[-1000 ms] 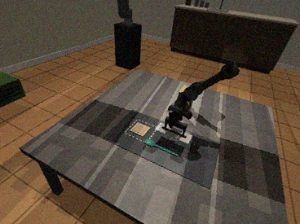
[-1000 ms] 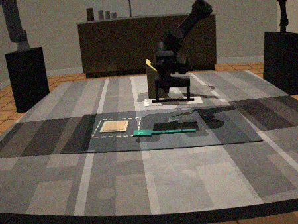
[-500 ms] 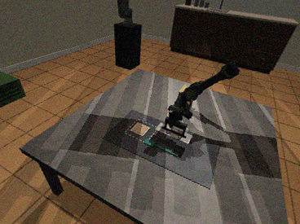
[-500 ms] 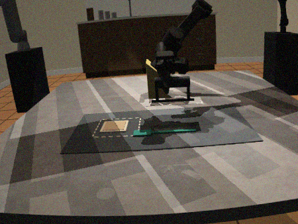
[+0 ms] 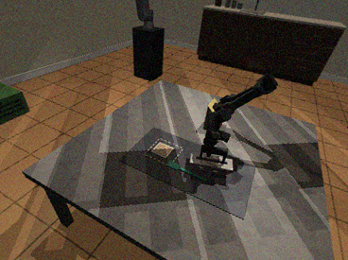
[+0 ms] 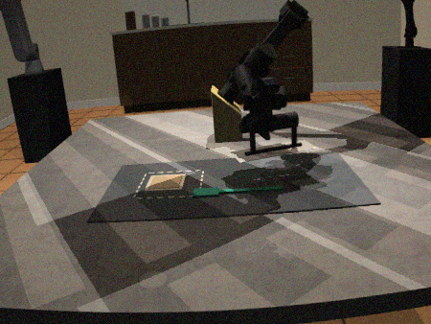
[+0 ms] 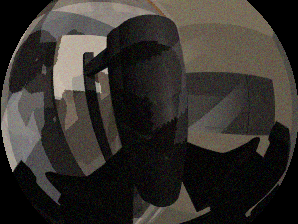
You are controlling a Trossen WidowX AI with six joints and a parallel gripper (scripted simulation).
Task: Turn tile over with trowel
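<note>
Now: gripper tip 2 cm past the white flat tool, 1 cm to the left of it and 1 cm above it. The rest, counted from my gripper tip: cream tile: 4 cm behind, 26 cm to the right, 12 cm below; then dark mat: 3 cm behind, 10 cm to the right, 14 cm below; then green trowel: 3 cm ahead, 10 cm to the right, 12 cm below.
</note>
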